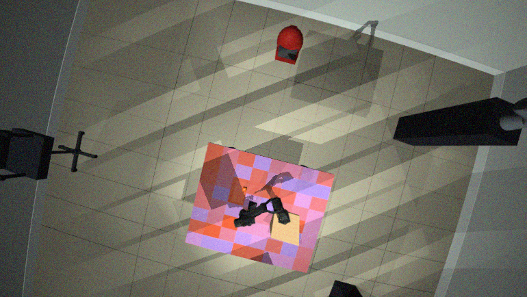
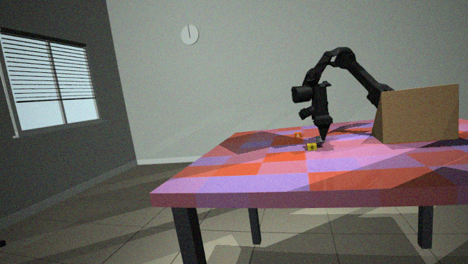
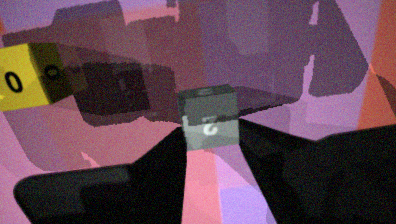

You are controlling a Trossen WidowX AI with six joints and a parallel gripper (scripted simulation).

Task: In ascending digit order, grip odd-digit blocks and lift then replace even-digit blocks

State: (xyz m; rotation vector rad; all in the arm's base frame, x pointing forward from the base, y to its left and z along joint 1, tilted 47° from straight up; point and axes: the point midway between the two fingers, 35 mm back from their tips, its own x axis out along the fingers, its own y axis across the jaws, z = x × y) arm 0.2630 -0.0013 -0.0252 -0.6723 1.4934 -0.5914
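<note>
Now: the grey block 1 cm ahead of my gripper tip. From my gripper tip the other things lie so: yellow block 10 cm to the left, 4 cm ahead; orange block 14 cm to the right, 10 cm ahead.
</note>
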